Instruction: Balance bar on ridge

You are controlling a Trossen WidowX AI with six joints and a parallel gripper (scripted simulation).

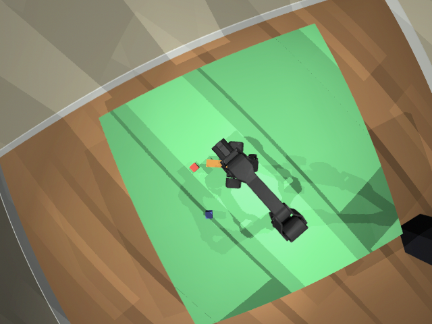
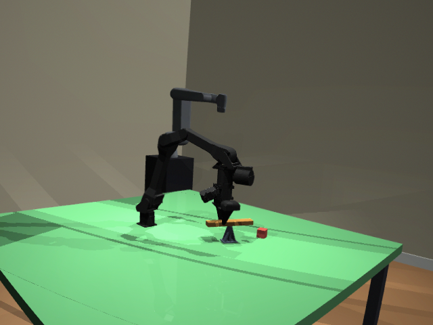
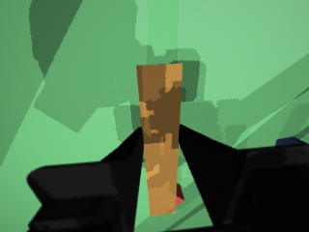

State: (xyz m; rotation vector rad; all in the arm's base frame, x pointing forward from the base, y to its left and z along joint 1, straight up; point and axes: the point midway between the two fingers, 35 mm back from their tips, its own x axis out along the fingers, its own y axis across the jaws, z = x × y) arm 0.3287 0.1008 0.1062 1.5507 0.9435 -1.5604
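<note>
Now: gripper tip 10 mm short of the bar and 30 mm to the right of it. From my gripper tip the other things lie so: red cube (60 mm ahead, 170 mm to the left, 60 mm below); then blue cube (180 mm behind, 200 mm to the left, 60 mm below); then dark ridge (20 mm ahead, 30 mm to the left, 40 mm below).
</note>
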